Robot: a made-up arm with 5 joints.
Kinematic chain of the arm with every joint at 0, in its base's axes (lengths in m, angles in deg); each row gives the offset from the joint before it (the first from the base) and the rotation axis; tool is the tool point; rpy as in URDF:
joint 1: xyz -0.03 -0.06 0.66 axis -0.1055 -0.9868 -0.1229
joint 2: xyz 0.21 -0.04 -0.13 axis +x
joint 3: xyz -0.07 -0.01 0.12 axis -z
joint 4: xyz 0.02 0.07 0 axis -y
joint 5: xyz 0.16 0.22 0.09 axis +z
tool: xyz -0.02 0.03 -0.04 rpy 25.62 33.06 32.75
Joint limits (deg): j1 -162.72..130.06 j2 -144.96..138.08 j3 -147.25..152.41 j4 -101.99..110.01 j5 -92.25..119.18
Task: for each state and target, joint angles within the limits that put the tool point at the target. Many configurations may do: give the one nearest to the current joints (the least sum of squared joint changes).
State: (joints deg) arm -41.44 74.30 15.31 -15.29 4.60
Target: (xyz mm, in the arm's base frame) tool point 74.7 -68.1 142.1
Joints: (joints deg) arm -66.95 78.17 60.00 -38.67 -20.60
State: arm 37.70 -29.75 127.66 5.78 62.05
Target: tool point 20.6 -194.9 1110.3
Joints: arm 69.19 -14.44 90.20 11.40 32.80
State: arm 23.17 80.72 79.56 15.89 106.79
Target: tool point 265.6 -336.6 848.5
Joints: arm 19.77 82.91 32.01 43.36 105.63
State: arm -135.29 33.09 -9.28 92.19 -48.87
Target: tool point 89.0 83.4 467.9
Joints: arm -152.73 27.28 -10.94 102.30 -43.72
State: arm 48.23 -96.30 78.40 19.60 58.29
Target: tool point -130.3 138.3 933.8
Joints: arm 87.47 -93.61 132.59 12.35 60.65
